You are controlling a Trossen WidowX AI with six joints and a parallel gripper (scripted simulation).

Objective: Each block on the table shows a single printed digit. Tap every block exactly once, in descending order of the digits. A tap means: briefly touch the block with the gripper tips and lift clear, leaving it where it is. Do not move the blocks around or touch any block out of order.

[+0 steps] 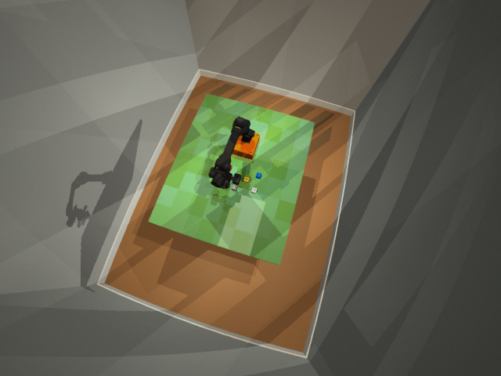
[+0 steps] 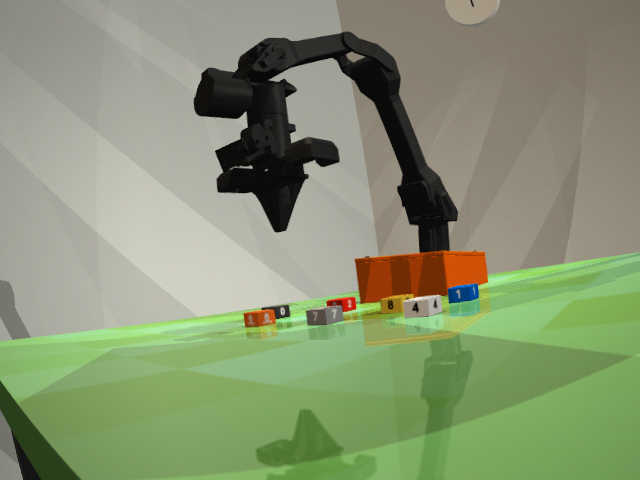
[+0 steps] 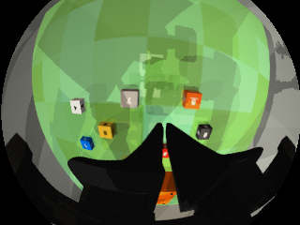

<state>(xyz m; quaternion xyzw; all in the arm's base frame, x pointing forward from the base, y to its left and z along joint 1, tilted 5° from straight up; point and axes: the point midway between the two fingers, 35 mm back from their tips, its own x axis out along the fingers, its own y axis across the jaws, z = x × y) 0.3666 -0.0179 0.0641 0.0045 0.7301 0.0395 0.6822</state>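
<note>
My gripper tip is now 110 mm above the orange block and 70 mm to the left of it. Round my gripper tip: yellow block marked 8 (110 mm to the left, 110 mm below, 90 mm behind); then red block (140 mm behind, 110 mm below, 40 mm to the right); then grey 7 block (110 mm below, 50 mm to the left, 10 mm behind).
</note>
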